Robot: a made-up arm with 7 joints.
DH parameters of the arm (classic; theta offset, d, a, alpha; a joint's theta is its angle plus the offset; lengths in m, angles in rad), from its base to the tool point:
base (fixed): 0 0 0 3.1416
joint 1: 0 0.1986 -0.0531 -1.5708
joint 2: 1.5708 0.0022 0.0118 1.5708
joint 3: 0 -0.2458 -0.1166 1.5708
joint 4: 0 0.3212 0.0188 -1.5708
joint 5: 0 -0.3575 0.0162 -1.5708
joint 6: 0 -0.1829 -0.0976 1.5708
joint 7: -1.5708 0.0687 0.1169 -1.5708
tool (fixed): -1.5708 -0.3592 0 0
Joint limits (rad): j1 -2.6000..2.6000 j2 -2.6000..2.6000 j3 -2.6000..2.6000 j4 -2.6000..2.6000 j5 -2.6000..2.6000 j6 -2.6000..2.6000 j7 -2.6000..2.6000
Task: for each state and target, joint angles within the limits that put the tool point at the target. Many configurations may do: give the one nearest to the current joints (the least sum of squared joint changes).
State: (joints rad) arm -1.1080 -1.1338 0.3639 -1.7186 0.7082 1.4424 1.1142
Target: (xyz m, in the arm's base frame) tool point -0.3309 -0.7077 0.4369
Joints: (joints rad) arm -1.7396 -1.2096 0.0490 -1.6364 1.2215 1.5831 1.1110
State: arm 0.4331 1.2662 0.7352 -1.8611 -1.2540 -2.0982 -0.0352
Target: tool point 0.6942 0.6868 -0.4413
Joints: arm 0.3519 1.0276 0.5263 -1.7000 -1.3153 -1.9348 -0.1843
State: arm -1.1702 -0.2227 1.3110 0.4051 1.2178 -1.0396 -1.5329
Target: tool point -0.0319 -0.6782 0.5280
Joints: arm -1.4447 -0.3349 1.4922 0.5997 1.2955 -1.0897 -1.3043
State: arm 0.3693 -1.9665 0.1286 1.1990 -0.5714 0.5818 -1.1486
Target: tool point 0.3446 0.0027 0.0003
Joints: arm 0.2418 -2.5151 0.2091 1.4008 -0.4575 0.3639 -1.2639
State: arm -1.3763 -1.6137 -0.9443 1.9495 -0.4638 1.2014 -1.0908
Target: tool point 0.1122 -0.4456 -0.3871
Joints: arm -1.6831 -0.9549 -1.1896 2.0059 -0.5075 1.8347 -0.8878
